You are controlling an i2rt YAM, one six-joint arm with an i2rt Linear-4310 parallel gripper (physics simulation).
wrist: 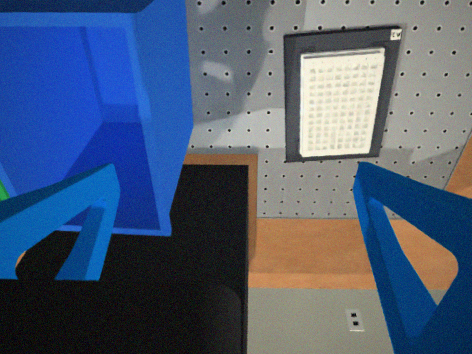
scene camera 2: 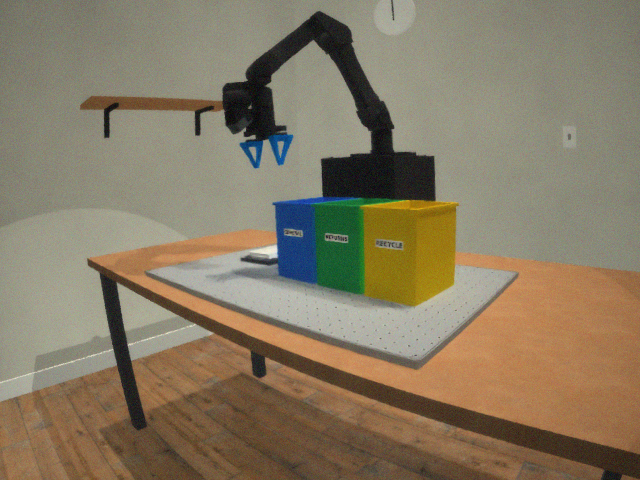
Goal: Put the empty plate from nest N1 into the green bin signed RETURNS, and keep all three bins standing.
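Seen in the pictures: gripper, fingertip midpoint: (wrist: 236,176) (scene camera 2: 268,166); arm's base at its link origin: (scene camera 2: 382,156).
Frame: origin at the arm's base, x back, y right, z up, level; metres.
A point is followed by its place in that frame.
Observation:
The white plate (scene camera 2: 266,251) @[x -0.267, y 0.224, z -0.264 m] (wrist: 342,105) @[x -0.238, y 0.234, z -0.272 m], with a grid of small wells, lies in the dark nest N1 (scene camera 2: 253,259) @[x -0.316, y 0.225, z -0.280 m] (wrist: 292,100) @[x -0.239, y 0.177, z -0.278 m], whose small label is at one corner. In the scene view the blue bin hides part of both. The green bin signed RETURNS (scene camera 2: 339,263) @[x -0.361, y -0.143, z -0.231 m] (wrist: 3,191) @[x -0.231, y -0.071, z -0.110 m] stands upright between the blue GENERAL bin (scene camera 2: 296,253) @[x -0.362, y -0.012, z -0.226 m] (wrist: 167,75) @[x -0.302, y 0.057, z -0.184 m] and the yellow RECYCLE bin (scene camera 2: 390,271) @[x -0.360, y -0.272, z -0.230 m], which stand too. My gripper (scene camera 2: 268,166) @[x -0.329, y 0.120, z -0.022 m] (wrist: 236,176) @[x -0.329, y 0.120, z -0.022 m] is open and empty, high above the board, with its fingers pointing down.
The three bins stand side by side on the grey perforated board (scene camera 2: 330,320) @[x -0.501, y -0.246, z -0.291 m] (wrist: 230,105) @[x -0.223, y 0.105, z -0.290 m], which lies on the wooden table (scene camera 2: 558,330) @[x -0.306, y -0.596, z -0.303 m] (wrist: 310,250) @[x 0.062, y 0.251, z -0.303 m]. The black robot base (scene camera 2: 356,178) @[x -0.118, y 0.006, z -0.063 m] (wrist: 210,200) @[x -0.122, y 0.084, z -0.227 m] stands behind the bins. A wall shelf (scene camera 2: 155,103) is at the left.

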